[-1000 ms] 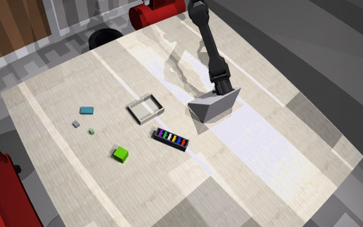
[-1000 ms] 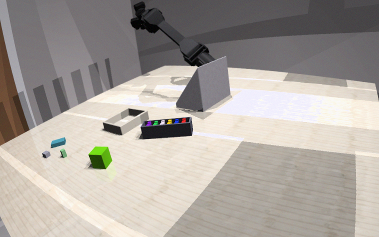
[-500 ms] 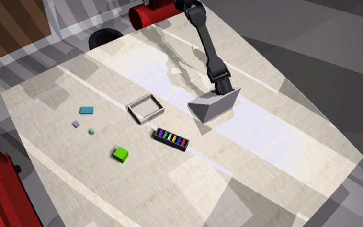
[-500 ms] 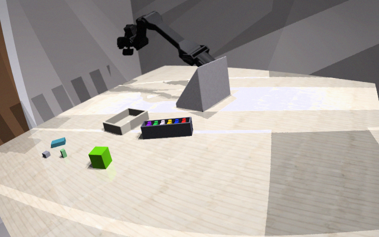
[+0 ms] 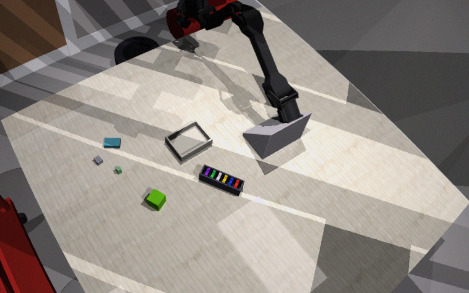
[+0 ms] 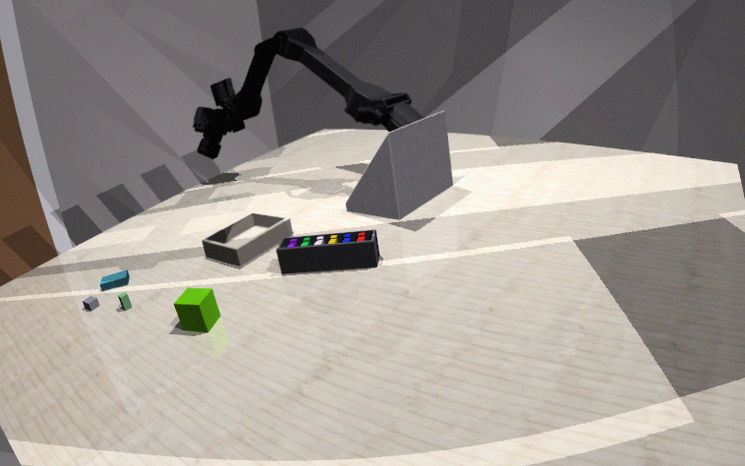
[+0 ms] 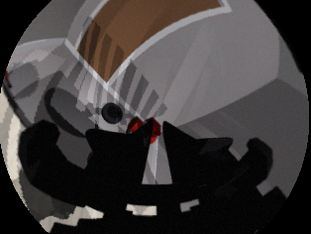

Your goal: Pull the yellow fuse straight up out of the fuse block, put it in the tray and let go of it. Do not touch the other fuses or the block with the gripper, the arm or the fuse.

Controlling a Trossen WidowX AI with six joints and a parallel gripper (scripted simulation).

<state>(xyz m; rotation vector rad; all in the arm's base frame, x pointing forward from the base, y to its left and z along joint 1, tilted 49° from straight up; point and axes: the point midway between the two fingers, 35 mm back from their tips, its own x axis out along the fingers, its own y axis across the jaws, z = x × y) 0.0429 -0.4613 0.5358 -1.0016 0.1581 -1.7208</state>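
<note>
The yellow fuse lies 25 cm ahead of my gripper tip, 80 cm to the left of it and 9 cm below it. From my gripper tip the other things lie so: teal block: 52 cm ahead, 49 cm to the left, 11 cm below; then small green piece: 54 cm ahead, 61 cm to the left, 10 cm below; then grey tray: 28 cm ahead, 61 cm to the left, 11 cm below.
</note>
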